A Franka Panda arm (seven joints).
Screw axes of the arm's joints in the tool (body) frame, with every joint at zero. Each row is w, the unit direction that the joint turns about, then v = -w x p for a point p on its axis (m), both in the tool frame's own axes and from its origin. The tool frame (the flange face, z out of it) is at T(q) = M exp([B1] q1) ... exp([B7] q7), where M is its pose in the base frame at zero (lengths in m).
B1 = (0, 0, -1, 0.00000, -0.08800, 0.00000)
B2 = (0, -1, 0, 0.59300, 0.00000, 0.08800)
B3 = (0, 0, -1, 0.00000, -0.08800, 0.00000)
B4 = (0, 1, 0, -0.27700, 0.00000, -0.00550)
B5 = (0, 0, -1, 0.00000, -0.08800, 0.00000)
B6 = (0, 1, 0, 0.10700, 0.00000, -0.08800)
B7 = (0, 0, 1, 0.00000, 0.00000, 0.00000)
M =
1 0 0 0.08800
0 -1 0 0.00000
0 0 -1 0.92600
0 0 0 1
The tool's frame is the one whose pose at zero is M.
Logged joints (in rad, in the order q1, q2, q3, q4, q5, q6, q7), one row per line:
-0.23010, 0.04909, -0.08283, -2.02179, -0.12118, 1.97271, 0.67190
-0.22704, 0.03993, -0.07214, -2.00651, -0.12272, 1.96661, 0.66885
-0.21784, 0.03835, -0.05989, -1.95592, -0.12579, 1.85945, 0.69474
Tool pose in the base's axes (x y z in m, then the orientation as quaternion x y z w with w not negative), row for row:
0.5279, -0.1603, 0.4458, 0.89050, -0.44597, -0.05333, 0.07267
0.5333, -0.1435, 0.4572, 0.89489, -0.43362, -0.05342, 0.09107
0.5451, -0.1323, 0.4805, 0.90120, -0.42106, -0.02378, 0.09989
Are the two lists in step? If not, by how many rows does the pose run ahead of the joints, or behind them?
The pose runs 2 rows ahead of the joints: the pose in row i belongs to the joints in row i + 2.
